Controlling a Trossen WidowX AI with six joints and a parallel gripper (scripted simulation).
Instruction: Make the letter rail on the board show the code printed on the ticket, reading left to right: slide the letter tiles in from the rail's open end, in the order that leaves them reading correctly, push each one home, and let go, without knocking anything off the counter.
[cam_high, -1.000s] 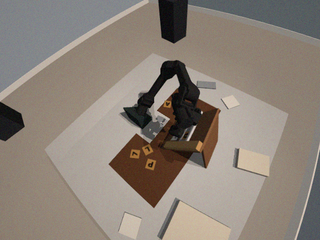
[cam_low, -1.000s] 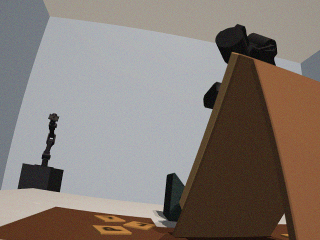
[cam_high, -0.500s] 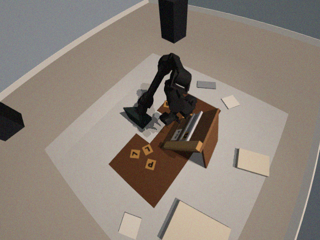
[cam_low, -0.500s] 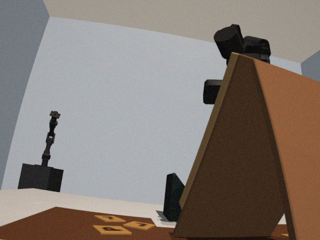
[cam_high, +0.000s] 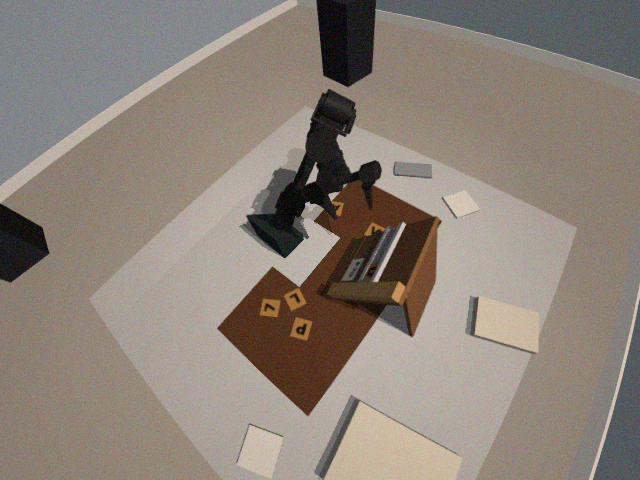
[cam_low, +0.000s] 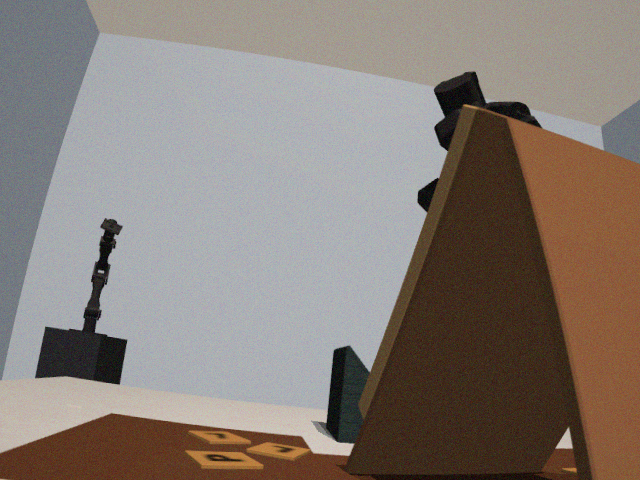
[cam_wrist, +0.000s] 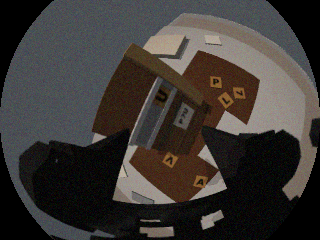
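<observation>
My gripper tip is 30 cm to the left of the letter tile, 30 cm above it and 8 cm past it. From my gripper tip the other things lie so: white ticket 21 cm below, 4 cm ahead, 3 cm to the right; brown mat 30 cm below, 6 cm to the right, 5 cm behind; grey slab 48 cm to the left, 30 cm below, 11 cm behind.
</observation>
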